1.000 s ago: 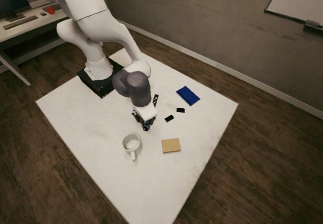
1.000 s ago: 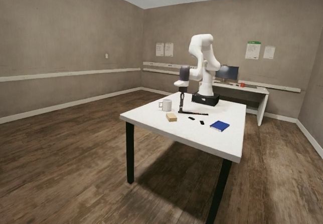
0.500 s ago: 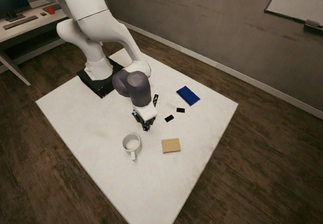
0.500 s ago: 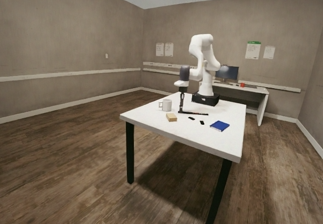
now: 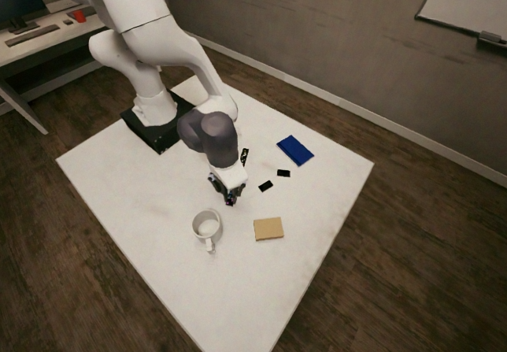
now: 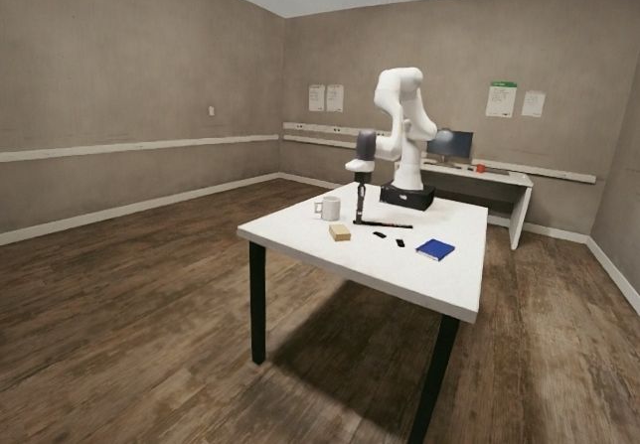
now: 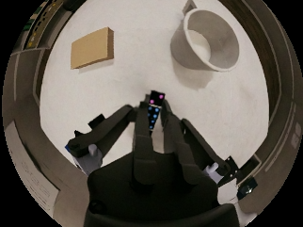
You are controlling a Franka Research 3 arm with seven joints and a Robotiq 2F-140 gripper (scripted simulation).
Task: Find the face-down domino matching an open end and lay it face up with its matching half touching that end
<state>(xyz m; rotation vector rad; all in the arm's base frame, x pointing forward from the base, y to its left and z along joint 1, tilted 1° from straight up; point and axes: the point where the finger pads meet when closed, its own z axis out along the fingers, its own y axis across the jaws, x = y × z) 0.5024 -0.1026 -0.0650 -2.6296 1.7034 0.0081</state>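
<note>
The domino lies 3 cm below my hand. The rest, counted from my hand: tan block 18 cm ahead, 1 cm to the right, 2 cm below; white mug 2 cm ahead, 14 cm to the right, 1 cm above.
</note>
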